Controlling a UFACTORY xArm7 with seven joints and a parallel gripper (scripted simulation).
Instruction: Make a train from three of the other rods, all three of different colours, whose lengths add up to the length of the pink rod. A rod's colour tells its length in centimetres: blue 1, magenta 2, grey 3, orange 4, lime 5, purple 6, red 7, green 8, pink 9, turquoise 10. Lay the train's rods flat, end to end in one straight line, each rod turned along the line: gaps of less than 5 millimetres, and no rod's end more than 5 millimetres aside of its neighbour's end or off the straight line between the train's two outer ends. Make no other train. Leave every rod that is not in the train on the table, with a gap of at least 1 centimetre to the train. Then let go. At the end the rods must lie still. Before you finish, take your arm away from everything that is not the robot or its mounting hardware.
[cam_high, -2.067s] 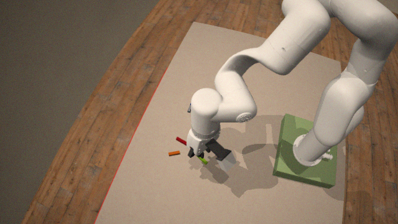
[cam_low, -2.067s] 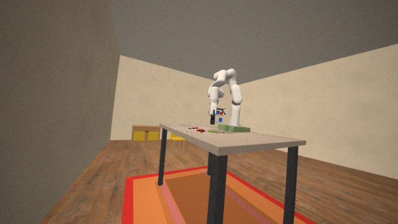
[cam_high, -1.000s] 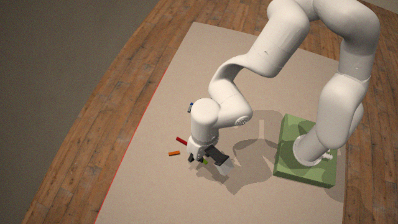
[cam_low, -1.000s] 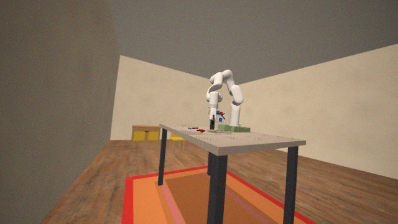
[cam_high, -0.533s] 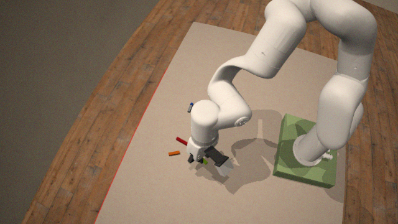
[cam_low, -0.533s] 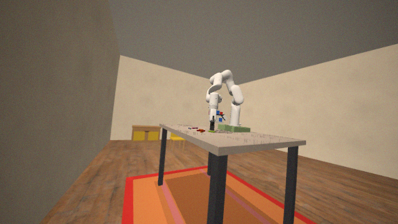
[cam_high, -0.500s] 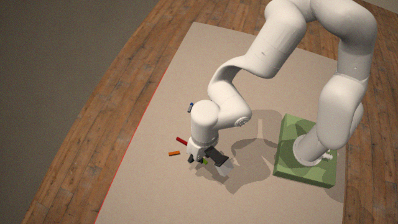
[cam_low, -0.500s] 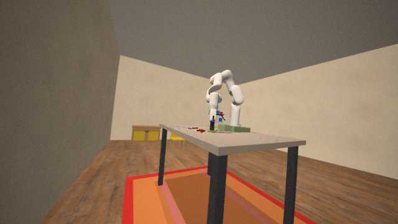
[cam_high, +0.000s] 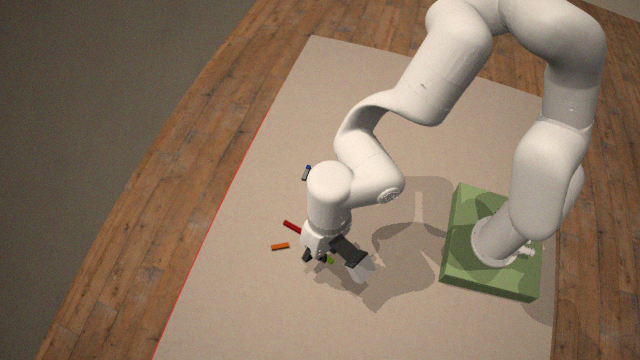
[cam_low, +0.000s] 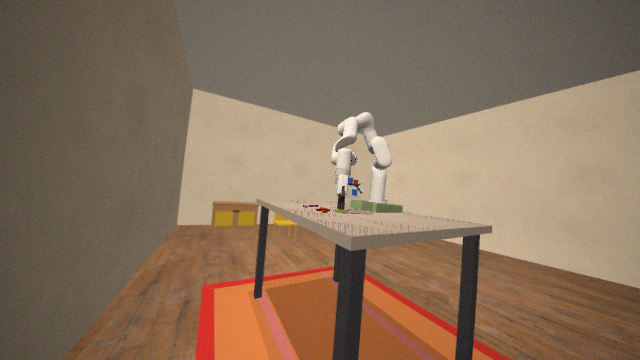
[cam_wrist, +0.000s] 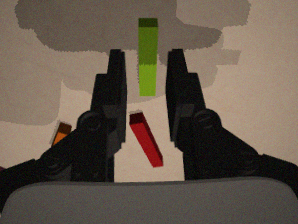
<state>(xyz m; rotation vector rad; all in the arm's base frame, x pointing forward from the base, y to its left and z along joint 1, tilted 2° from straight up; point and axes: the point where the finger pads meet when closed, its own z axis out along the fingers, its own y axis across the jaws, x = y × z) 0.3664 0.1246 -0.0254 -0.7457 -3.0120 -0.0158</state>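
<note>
My gripper is now 3 cm above the lime rod. From my hand the other things lie so: blue rod (21 cm to the right, 11 cm ahead, 3 cm below); then grey rod (18 cm to the right, 11 cm ahead, 3 cm below); then red rod (8 cm ahead, 4 cm to the right, 3 cm below).
</note>
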